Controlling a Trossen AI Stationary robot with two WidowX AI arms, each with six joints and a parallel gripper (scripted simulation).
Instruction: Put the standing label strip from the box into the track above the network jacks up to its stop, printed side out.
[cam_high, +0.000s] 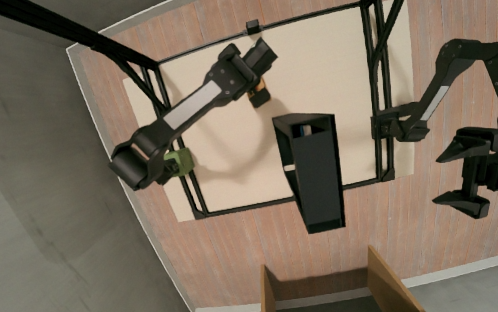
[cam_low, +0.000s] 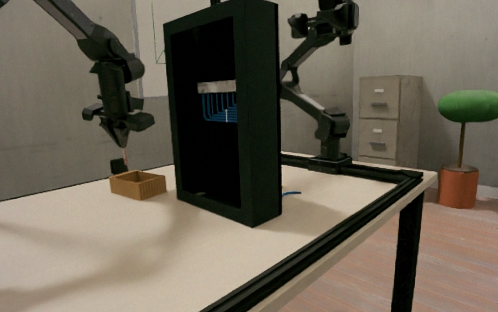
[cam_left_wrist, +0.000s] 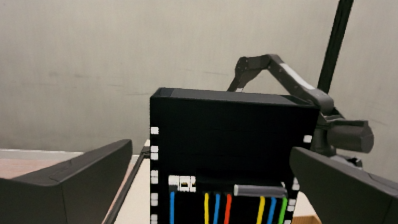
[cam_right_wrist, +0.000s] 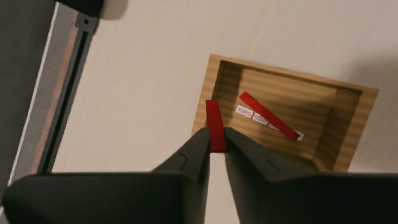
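My right hand is 3 cm short of the box, 2 cm to the right of it and 14 cm above it.
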